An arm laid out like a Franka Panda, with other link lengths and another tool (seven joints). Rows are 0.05 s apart.
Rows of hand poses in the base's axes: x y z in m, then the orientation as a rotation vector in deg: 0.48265, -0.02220, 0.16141, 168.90, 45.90, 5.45; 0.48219, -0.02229, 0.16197, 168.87, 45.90, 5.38; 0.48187, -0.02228, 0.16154, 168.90, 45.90, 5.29; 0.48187, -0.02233, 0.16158, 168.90, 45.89, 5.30; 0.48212, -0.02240, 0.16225, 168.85, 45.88, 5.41; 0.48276, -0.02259, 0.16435, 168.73, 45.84, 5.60; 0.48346, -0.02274, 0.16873, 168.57, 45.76, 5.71; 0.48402, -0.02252, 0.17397, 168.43, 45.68, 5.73; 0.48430, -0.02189, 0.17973, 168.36, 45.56, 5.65; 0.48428, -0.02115, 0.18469, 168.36, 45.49, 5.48; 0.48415, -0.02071, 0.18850, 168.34, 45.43, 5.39; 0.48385, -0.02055, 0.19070, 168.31, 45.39, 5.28; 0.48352, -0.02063, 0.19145, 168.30, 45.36, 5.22
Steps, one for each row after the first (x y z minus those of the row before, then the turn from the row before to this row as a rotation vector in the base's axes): -0.00046, -0.00009, 0.00056, -0.04, 0.04, 0.00; -0.00032, 0.00001, -0.00043, 0.01, 0.06, -0.01; 0.00000, -0.00005, 0.00004, 0.00, -0.01, -0.01; 0.00025, -0.00007, 0.00067, -0.03, -0.08, 0.00; 0.00064, -0.00019, 0.00210, -0.08, -0.15, 0.00; 0.00070, -0.00015, 0.00438, -0.14, -0.12, -0.03; 0.00056, 0.00022, 0.00524, -0.14, -0.06, -0.03; 0.00028, 0.00063, 0.00576, -0.11, 0.02, -0.07; -0.00002, 0.00074, 0.00496, -0.05, 0.10, -0.05; -0.00013, 0.00044, 0.00381, -0.05, 0.05, -0.04; -0.00030, 0.00016, 0.00220, -0.06, 0.06, -0.02; -0.00033, -0.00008, 0.00075, -0.03, 0.03, -0.02
